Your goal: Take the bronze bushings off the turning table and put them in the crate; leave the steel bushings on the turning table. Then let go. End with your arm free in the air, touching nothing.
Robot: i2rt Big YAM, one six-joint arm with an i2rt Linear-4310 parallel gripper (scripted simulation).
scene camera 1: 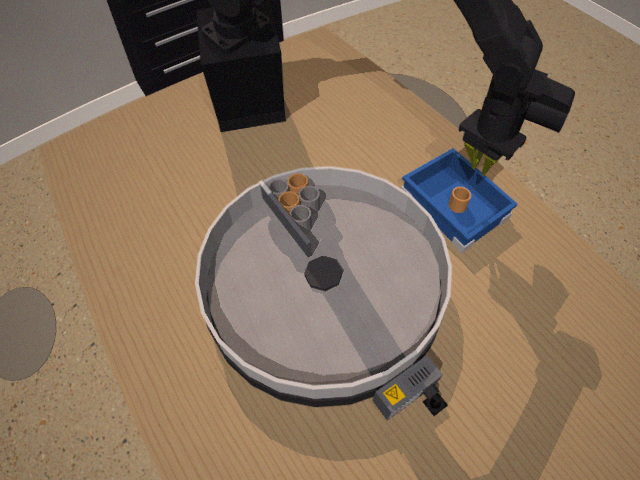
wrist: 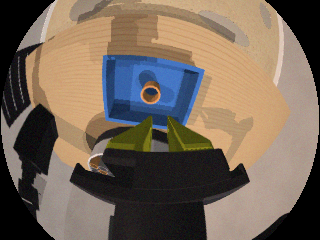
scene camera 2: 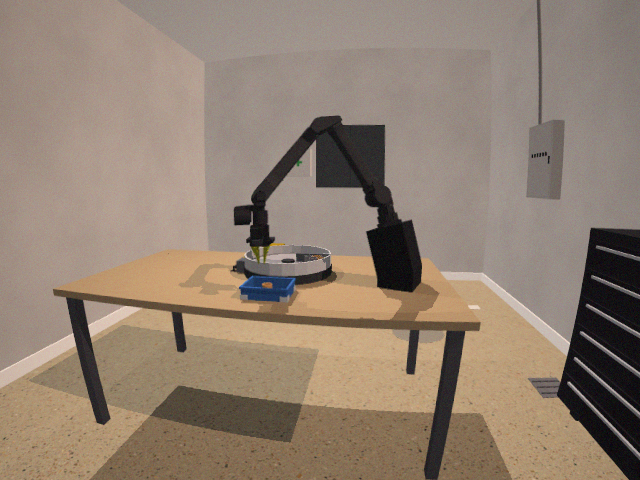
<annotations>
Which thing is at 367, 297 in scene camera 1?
A grey turning table.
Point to a crate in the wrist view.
123, 79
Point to a crate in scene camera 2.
250, 290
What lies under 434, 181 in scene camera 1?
A crate.
</annotations>
